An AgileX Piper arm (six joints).
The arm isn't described. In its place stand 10 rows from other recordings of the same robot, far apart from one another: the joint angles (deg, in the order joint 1, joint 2, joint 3, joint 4, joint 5, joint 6), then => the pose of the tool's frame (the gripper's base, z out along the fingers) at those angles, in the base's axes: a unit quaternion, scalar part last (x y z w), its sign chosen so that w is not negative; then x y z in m.
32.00, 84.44, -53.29, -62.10, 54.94, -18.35 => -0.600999, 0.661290, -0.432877, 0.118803, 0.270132, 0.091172, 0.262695
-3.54, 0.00, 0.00, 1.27, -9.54, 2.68 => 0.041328, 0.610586, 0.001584, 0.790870, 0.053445, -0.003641, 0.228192
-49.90, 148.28, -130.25, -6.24, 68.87, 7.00 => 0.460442, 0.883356, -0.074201, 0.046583, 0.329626, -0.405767, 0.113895
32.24, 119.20, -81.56, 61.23, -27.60, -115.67 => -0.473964, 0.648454, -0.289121, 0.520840, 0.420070, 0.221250, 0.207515
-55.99, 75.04, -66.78, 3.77, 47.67, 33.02 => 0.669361, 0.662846, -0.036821, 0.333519, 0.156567, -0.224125, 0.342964
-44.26, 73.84, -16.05, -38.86, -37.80, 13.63 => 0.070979, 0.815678, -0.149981, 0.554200, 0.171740, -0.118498, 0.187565
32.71, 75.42, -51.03, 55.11, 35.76, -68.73 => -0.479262, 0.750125, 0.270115, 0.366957, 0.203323, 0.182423, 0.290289
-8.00, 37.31, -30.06, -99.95, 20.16, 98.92 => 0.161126, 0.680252, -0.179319, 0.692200, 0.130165, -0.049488, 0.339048
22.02, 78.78, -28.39, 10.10, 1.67, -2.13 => -0.114769, 0.923431, 0.097031, 0.353112, 0.219243, 0.089171, 0.177842
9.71, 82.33, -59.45, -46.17, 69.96, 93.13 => 0.516861, 0.771394, -0.217713, 0.300678, 0.264174, -0.017365, 0.286031
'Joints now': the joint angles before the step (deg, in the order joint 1, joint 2, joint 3, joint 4, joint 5, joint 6). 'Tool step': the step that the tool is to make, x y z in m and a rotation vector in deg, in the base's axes. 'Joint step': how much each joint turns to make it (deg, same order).
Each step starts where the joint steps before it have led.
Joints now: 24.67 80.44 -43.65 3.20 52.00 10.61
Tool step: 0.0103 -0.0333 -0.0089 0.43 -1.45 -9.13
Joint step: -8.84 0.00 2.37 0.01 -3.89 0.11
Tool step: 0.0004 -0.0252 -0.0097 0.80 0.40 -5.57
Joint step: -6.84 0.12 2.45 1.55 -2.24 -2.33
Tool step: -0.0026 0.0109 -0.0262 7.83 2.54 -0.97
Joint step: -0.37 4.14 3.55 12.95 -5.31 -8.73
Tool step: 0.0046 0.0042 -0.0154 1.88 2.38 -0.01
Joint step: 0.01 4.22 0.09 4.26 -1.57 -3.53
